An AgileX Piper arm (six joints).
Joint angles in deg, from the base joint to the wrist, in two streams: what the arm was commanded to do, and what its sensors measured. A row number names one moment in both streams.
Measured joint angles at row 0:
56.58 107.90 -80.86 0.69 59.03 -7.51
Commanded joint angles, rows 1 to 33:
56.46 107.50 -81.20 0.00 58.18 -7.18
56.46 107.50 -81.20 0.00 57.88 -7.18
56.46 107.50 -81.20 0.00 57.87 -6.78
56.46 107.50 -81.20 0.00 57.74 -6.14
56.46 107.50 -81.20 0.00 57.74 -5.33
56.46 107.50 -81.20 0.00 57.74 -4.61
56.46 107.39 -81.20 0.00 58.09 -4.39
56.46 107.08 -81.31 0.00 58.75 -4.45
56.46 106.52 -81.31 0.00 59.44 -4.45
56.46 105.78 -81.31 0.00 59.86 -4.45
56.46 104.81 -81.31 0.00 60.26 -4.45
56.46 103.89 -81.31 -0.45 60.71 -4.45
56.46 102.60 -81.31 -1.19 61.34 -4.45
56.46 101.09 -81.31 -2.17 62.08 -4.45
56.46 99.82 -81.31 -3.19 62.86 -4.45
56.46 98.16 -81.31 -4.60 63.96 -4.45
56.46 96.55 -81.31 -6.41 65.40 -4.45
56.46 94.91 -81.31 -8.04 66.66 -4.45
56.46 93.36 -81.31 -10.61 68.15 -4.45
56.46 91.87 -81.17 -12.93 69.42 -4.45
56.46 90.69 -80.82 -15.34 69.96 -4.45
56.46 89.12 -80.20 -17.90 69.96 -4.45
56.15 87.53 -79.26 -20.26 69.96 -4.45
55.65 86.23 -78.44 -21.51 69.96 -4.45
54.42 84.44 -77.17 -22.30 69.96 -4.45
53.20 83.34 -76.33 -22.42 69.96 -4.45
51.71 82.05 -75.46 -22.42 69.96 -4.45
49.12 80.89 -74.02 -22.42 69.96 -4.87
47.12 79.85 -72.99 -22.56 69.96 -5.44
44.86 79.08 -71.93 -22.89 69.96 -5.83
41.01 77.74 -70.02 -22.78 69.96 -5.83
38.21 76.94 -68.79 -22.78 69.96 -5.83
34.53 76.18 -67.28 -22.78 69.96 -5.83
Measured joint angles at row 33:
45.18 79.73 -72.18 -21.86 69.27 -5.29
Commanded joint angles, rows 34 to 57:
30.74 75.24 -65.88 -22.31 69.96 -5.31
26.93 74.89 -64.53 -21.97 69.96 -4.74
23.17 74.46 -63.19 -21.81 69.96 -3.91
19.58 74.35 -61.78 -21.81 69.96 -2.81
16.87 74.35 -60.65 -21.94 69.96 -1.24
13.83 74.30 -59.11 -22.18 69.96 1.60
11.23 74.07 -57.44 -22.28 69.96 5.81
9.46 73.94 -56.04 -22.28 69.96 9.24
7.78 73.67 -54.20 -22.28 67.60 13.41
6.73 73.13 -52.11 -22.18 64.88 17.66
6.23 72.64 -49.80 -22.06 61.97 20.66
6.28 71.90 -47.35 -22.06 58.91 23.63
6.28 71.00 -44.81 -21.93 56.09 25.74
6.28 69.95 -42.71 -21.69 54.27 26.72
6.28 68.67 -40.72 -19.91 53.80 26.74
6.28 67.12 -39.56 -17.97 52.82 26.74
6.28 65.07 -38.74 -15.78 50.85 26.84
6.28 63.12 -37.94 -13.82 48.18 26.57
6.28 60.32 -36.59 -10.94 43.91 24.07
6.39 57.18 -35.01 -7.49 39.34 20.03
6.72 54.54 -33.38 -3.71 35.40 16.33
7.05 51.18 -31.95 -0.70 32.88 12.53
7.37 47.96 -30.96 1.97 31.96 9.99
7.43 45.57 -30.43 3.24 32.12 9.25
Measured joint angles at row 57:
6.73 55.25 -34.12 -5.75 38.81 17.67
